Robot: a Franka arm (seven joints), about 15 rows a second.
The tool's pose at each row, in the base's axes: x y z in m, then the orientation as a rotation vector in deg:
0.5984, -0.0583, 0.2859, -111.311, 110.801, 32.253
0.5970, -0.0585, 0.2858, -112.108, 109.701, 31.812
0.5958, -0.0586, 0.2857, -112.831, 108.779, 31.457
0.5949, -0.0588, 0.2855, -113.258, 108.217, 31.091
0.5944, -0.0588, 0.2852, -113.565, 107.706, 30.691
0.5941, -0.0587, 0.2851, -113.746, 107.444, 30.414
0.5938, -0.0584, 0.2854, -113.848, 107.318, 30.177
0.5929, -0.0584, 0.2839, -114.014, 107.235, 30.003
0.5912, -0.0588, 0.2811, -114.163, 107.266, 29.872
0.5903, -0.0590, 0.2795, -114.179, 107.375, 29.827
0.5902, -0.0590, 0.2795, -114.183, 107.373, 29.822
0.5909, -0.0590, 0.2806, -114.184, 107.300, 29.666
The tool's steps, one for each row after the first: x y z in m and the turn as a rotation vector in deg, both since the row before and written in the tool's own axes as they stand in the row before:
0.0002, 0.0014, 0.0000, 0.139, 0.016, -1.018
0.0001, 0.0012, 0.0001, 0.071, 0.045, -0.870
0.0002, 0.0009, 0.0001, 0.137, 0.079, -0.549
0.0001, 0.0005, 0.0003, 0.208, 0.054, -0.482
0.0000, 0.0003, 0.0001, 0.135, 0.069, -0.267
-0.0004, 0.0003, -0.0001, 0.117, 0.082, -0.150
0.0007, 0.0009, 0.0013, 0.031, 0.115, -0.136
0.0016, 0.0017, 0.0023, -0.018, 0.149, -0.054
0.0009, 0.0009, 0.0013, -0.015, 0.083, 0.054
0.0000, 0.0001, 0.0000, 0.001, 0.003, -0.003
-0.0005, -0.0007, -0.0010, 0.112, 0.023, -0.069

